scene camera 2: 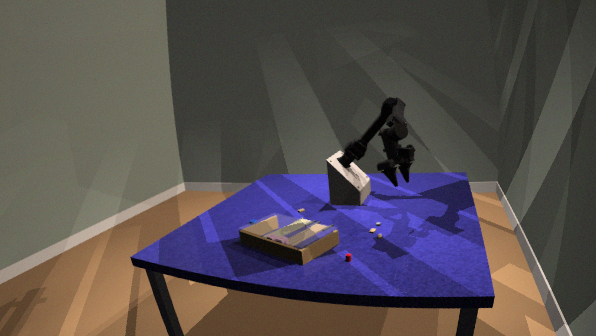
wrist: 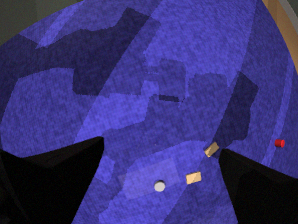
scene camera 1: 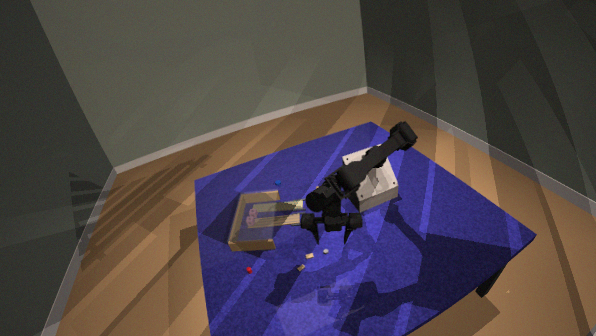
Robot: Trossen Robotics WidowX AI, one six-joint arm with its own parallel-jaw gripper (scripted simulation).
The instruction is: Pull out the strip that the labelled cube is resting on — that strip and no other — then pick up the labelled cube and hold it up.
Labels:
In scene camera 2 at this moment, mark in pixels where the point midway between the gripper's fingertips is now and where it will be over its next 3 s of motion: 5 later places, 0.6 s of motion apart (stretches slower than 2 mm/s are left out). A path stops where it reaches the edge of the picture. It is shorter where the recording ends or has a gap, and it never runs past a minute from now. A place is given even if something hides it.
My gripper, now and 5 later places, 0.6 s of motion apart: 402, 184; 344, 187; 314, 177; 308, 190; 313, 209; 315, 215

